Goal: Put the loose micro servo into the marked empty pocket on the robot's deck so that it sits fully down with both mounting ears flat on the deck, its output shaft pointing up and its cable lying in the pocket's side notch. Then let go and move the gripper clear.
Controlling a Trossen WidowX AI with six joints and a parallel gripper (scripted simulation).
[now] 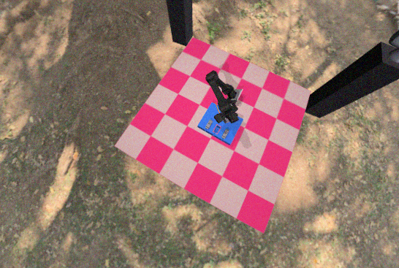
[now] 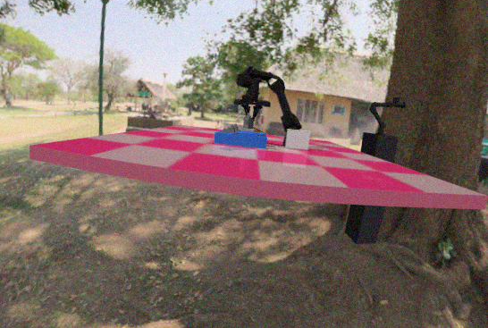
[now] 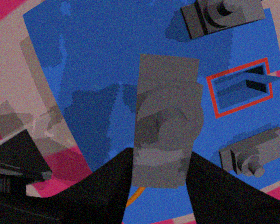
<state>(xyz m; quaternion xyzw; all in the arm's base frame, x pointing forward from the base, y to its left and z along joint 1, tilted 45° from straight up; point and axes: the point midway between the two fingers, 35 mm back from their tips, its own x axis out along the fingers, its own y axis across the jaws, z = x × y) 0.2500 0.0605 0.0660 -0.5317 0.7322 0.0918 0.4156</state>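
My gripper tip is 10 mm past the blue robot deck and 100 mm above it.
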